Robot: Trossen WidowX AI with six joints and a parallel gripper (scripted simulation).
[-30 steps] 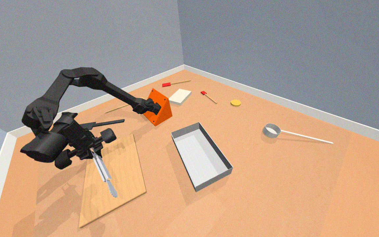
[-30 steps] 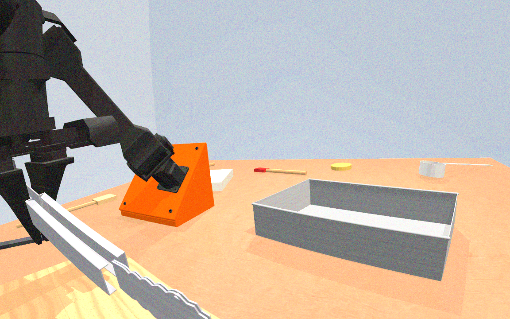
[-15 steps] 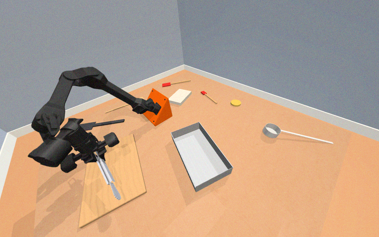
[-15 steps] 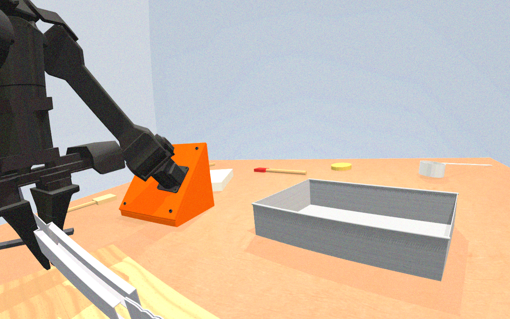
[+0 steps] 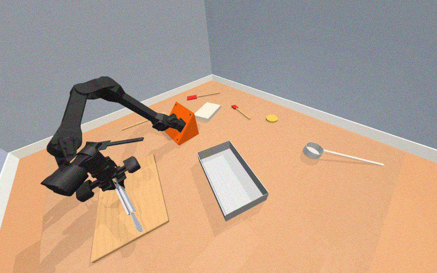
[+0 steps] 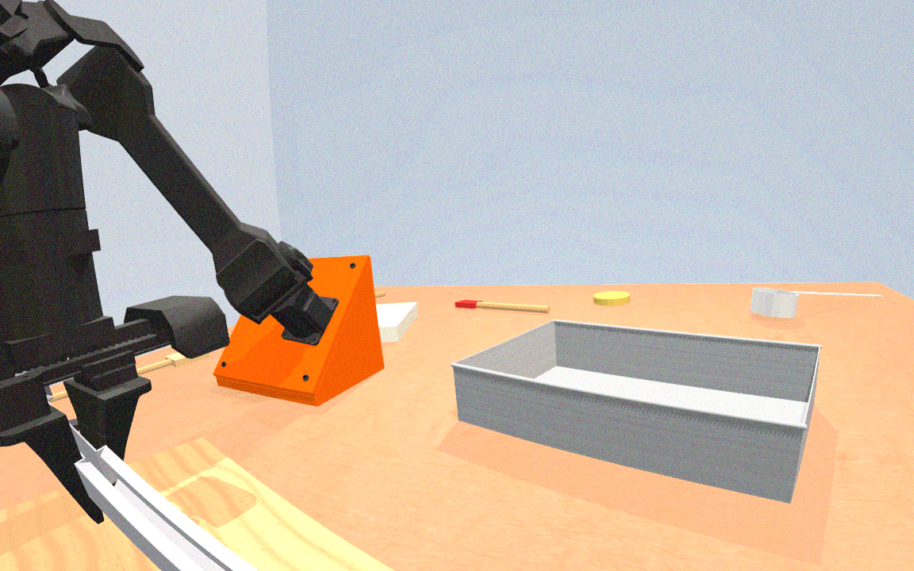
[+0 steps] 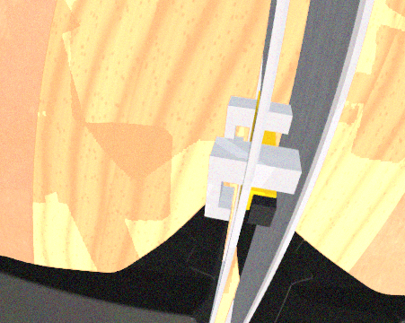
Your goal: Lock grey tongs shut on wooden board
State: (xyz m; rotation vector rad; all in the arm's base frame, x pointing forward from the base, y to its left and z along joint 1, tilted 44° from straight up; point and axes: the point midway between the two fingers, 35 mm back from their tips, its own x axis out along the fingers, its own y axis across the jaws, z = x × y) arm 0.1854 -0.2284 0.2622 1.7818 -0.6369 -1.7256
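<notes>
My gripper tip is now 6 cm above the wooden board. From my gripper tip the other things lie so: grey roasting tin 20 cm ahead, 36 cm to the left, 4 cm below; then black flat tool 42 cm behind, 1 cm to the right, 6 cm below; then white block 29 cm behind, 59 cm to the left, 6 cm below.
</notes>
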